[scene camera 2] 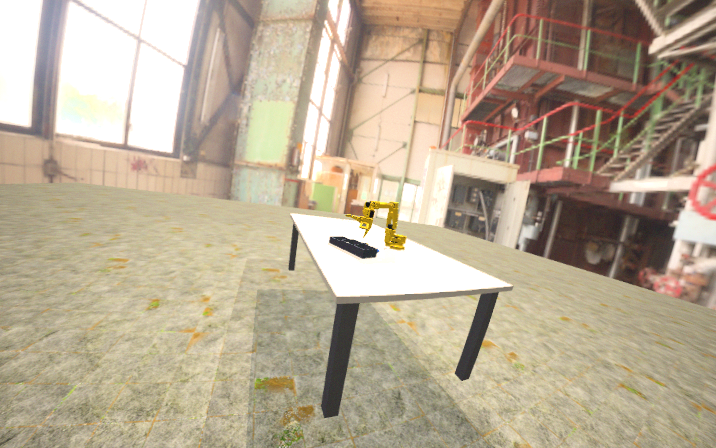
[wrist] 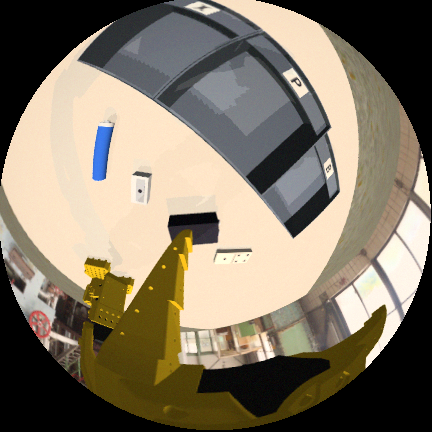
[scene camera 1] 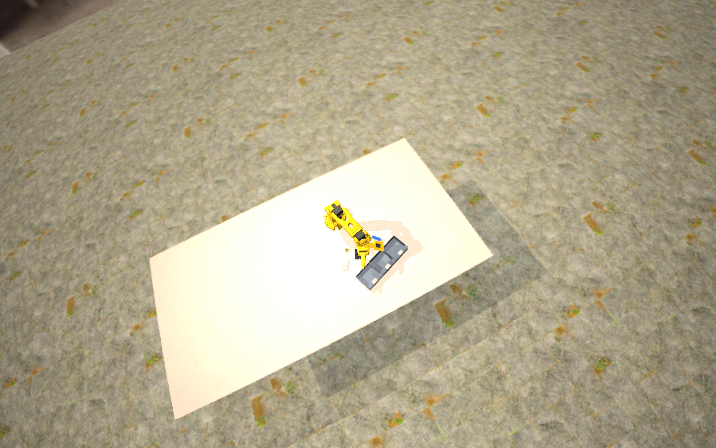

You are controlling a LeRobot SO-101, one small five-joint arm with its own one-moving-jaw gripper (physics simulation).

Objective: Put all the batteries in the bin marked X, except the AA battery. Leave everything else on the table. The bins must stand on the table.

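Seen in the pictures: hand at its tool point: [scene camera 2: 363, 236] [wrist: 191, 237] [scene camera 1: 365, 250]; arm's base at its link origin: [scene camera 2: 391, 247] [wrist: 114, 272] [scene camera 1: 337, 223].
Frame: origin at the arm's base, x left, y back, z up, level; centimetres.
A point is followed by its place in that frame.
A blue cylinder with a pale end, battery-like [wrist: 102, 152] {x 12.8, y -16.5, z 1.2 cm} [scene camera 1: 376, 238] {x 12.9, y -16.3, z 1.2 cm}, lies on the table near the bin marked X [wrist: 222, 17] [scene camera 1: 402, 241] {x 22.0, y -24.2, z 3.1 cm}. No marking that tells its battery type is readable. A dark rectangular block [wrist: 200, 232] {x 2.1, y -19.6, z 1.8 cm} [scene camera 1: 357, 254] {x 1.7, y -19.2, z 1.8 cm} lies on the table; I cannot tell if it is a battery. My gripper [wrist: 286, 270] [scene camera 1: 372, 257] {x 5.5, y -20.7, z 5.8 cm} [scene camera 2: 356, 225] {x 5.5, y -20.7, z 5.8 cm} is open and empty, its jaws wide apart above the table. In the wrist view the fixed jaw's tip overlaps the dark block. Nothing shows inside the visible part of bin X.
Bin P [wrist: 296, 82] {x 10.9, y -30.8, z 3.5 cm} and another bin [wrist: 328, 167] {x 3.1, y -33.6, z 2.8 cm} join bin X in one row on the table [scene camera 1: 253, 295] {x -48.7, y -14.1, z 0.0 cm} [scene camera 2: 417, 274] {x 39.9, y -11.2, z 0.0 cm}. A white block with a dark dot [wrist: 141, 188] {x 8.2, y -17.5, z 1.1 cm} and a domino [wrist: 233, 256] {x -5.0, y -20.7, z 0.7 cm} [scene camera 1: 345, 265] {x -5.3, y -21.0, z 0.7 cm} lie there. A small brown piece [scene camera 1: 346, 250] {x -1.9, y -14.8, z 0.8 cm} lies near the domino.
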